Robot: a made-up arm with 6 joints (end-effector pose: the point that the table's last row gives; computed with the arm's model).
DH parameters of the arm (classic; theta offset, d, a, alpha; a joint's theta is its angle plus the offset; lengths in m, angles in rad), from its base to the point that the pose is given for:
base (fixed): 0 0.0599 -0.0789 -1.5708
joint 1: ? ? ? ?
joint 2: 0 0.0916 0.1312 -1.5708
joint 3: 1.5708 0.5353 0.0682 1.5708
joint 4: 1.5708 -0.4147 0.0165 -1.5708
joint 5: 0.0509 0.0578 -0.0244 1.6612
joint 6: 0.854 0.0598 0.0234 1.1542
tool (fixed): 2.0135 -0.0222 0 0
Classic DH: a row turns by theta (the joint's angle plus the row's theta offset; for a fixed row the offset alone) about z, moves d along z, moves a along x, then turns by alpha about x.
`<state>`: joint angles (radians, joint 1 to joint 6).
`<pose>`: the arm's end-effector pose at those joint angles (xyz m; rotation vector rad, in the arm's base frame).
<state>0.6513 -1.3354 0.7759 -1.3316 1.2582 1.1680</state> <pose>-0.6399 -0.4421 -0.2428 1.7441 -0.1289 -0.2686</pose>
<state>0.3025 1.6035 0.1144 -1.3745 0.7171 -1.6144</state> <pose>0.0653 0.1684 0.5985 2.0921 -0.9845 0.1621</pose>
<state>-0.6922 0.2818 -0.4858 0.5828 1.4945 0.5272</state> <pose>-0.2497 -0.5800 0.3455 0.4228 -0.0265 -1.7344</pose>
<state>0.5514 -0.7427 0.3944 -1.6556 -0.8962 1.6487</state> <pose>-0.4071 -0.7275 -0.0150 -1.7522 -2.4481 0.2747</pose>
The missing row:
joint 1: 1.5708 -0.1132 0.0311 -1.5708
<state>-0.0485 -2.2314 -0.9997 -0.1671 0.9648 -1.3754</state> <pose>0.1974 0.2089 -0.4773 -0.4762 0.9090 2.1858</pose>
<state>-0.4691 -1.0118 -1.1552 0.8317 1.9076 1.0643</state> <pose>0.3475 -0.4525 -0.2370 0.1565 0.7296 -0.9735</pose>
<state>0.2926 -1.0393 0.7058 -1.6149 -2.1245 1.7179</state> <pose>-0.5312 -0.6545 -0.2115 -0.8031 -2.3690 0.1390</pose>
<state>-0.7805 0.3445 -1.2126 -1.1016 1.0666 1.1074</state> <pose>0.0328 -0.7173 0.3131 0.6629 0.8897 -0.4304</pose>
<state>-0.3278 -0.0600 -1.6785 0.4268 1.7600 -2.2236</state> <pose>0.3162 -0.6802 -0.0728 1.1137 -1.3286 -0.0023</pose>
